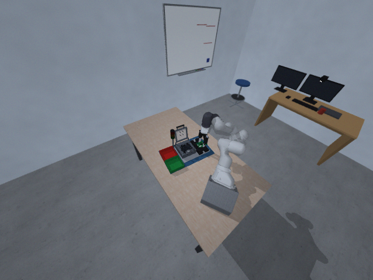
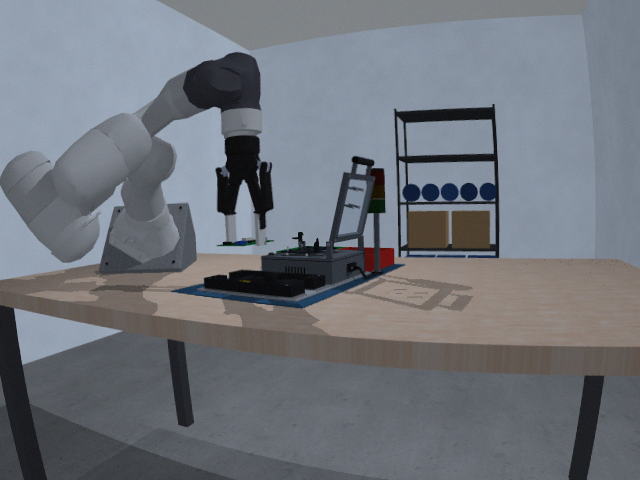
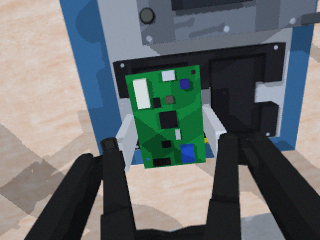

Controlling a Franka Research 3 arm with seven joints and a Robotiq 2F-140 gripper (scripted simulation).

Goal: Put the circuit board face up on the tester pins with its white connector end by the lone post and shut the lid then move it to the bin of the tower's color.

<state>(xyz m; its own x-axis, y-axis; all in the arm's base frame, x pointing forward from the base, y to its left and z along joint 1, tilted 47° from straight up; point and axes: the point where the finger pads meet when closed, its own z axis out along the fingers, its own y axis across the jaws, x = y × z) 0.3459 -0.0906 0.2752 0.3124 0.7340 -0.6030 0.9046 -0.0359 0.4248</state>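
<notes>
Right now the tester plate is 14 cm to the left of my hand, 12 cm ahead of it and 5 cm below it. Round my hand: green circuit board (2 cm below); tester lid (23 cm ahead, 9 cm to the left, 6 cm above); black latch hook (21 cm to the left, 7 cm ahead, 3 cm below).
</notes>
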